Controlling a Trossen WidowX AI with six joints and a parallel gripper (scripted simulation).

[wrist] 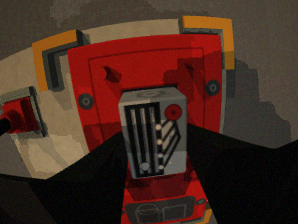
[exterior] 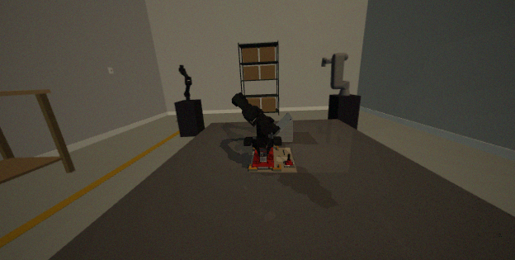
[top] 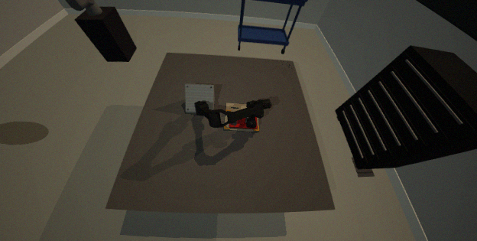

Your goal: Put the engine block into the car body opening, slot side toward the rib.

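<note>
My gripper tip is now 10 mm above the engine block.
</note>
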